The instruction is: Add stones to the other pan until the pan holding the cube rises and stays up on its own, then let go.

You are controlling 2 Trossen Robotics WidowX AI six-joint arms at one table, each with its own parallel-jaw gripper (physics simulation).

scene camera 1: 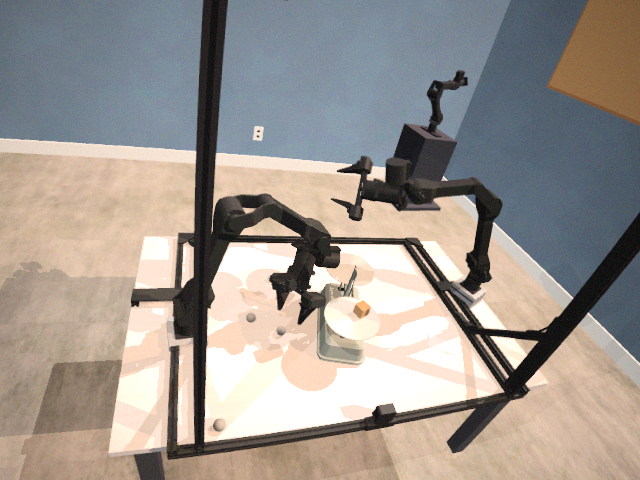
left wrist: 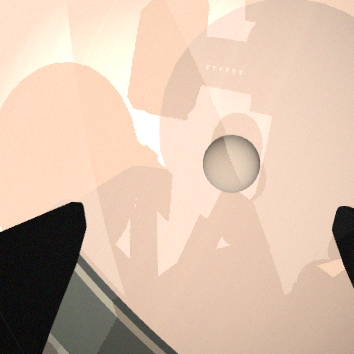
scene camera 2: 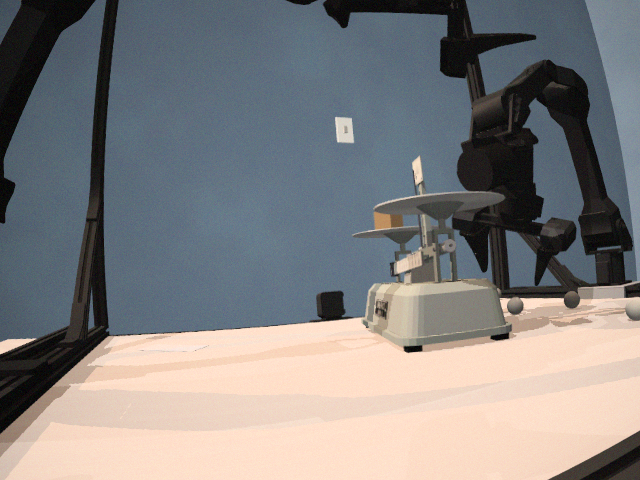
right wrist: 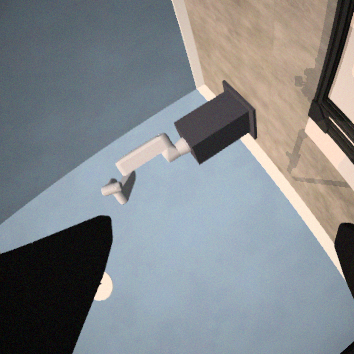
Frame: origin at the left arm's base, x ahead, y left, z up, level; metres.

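Seen in the pictures: left gripper, fingertip midpoint: (scene camera 1: 288, 317) (left wrist: 215, 218) (scene camera 2: 510, 278); right gripper, fingertip midpoint: (scene camera 1: 333, 185) (right wrist: 230, 233); left arm's base at its link origin: (scene camera 1: 186, 328) (scene camera 2: 611, 284); right arm's base at its link origin: (scene camera 1: 470, 286).
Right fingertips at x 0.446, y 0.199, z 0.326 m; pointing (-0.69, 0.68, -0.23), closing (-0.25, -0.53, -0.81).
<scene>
Pixels of each thing's top centre, then the offset from my right fingertips to it. "spot": a spot on its surface instead.
- orange cube at its top centre: (scene camera 2: 387, 211) (scene camera 1: 363, 305) dx -0.017, dy -0.336, dz -0.174 m
- low pan at a spot on its surface: (scene camera 2: 369, 234) spot: dx +0.003, dy -0.360, dz -0.205 m
- green-grey balance at its top centre: (scene camera 2: 411, 159) (scene camera 1: 359, 268) dx -0.008, dy -0.257, dz -0.114 m
- third stone at its top centre: (scene camera 1: 219, 421) dx -0.408, dy -0.479, dz -0.320 m
- small black box at a spot on its surface: (scene camera 2: 329, 304) spot: dx -0.021, dy -0.551, dz -0.316 m
- balance's base at a spot on its surface: (left wrist: 80, 305) spot: dx -0.089, dy -0.296, dz -0.317 m
An orange cube (scene camera 1: 361, 309) (scene camera 2: 387, 220) sits on the low pan (scene camera 2: 369, 234) of the green-grey balance (scene camera 1: 338, 351) (scene camera 2: 444, 312). The other pan (scene camera 2: 465, 198) stands higher in scene camera 2; no stone shows above its rim. Round grey stones lie on the table: one stone (scene camera 1: 281, 330) near the balance, another stone (scene camera 1: 250, 317) left of it, and a third stone (scene camera 1: 219, 424) near the front left. My left gripper (scene camera 1: 290, 315) (scene camera 2: 510, 277) is open above the table beside the balance; a stone (left wrist: 231, 163) shows ahead between its fingers. My right gripper (scene camera 1: 335, 184) (right wrist: 230, 233) is open, high up and empty.
A black frame rail (scene camera 1: 289, 435) borders the table, with an upright post (scene camera 1: 206, 129) at the left and a small black box (scene camera 1: 384, 413) (scene camera 2: 329, 304) on the front rail. The balance's base (left wrist: 80, 305) shows beside a left finger. A dark pedestal (scene camera 1: 426, 155) (right wrist: 215, 125) stands beyond the table.
</scene>
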